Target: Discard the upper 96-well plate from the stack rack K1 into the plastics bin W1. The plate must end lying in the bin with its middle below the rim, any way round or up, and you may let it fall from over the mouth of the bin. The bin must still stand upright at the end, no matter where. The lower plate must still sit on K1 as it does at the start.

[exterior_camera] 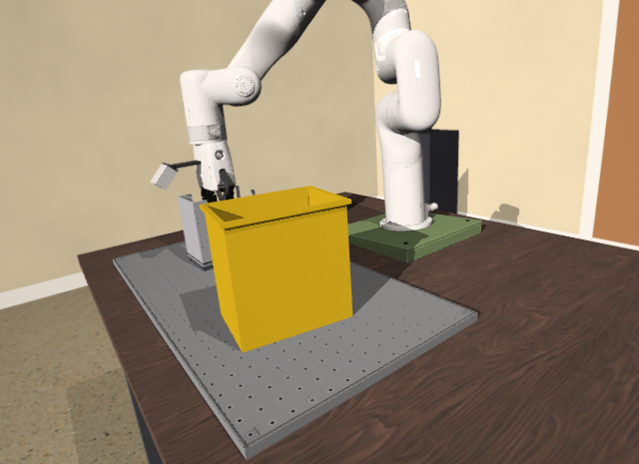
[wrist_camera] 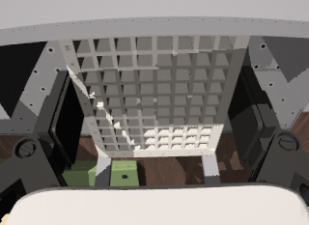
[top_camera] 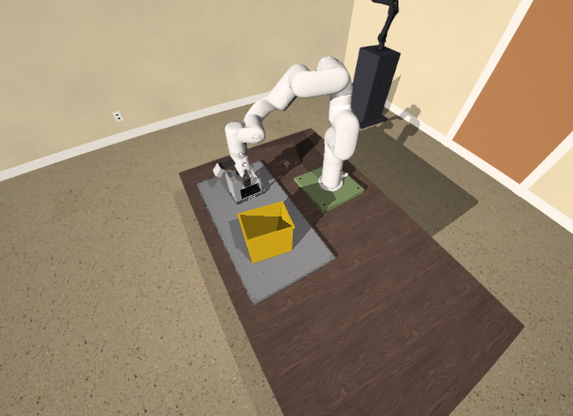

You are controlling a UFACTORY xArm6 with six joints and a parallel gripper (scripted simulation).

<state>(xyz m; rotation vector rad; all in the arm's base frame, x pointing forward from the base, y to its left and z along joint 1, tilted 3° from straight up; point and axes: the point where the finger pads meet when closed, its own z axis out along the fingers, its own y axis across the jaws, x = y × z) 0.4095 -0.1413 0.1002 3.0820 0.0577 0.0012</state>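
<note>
My gripper is now 3 cm short of the yellow plastics bin W1, 32 cm to the right of it and 1 cm above it. Also, from my hand: white 96-well plate 1 cm below.
</note>
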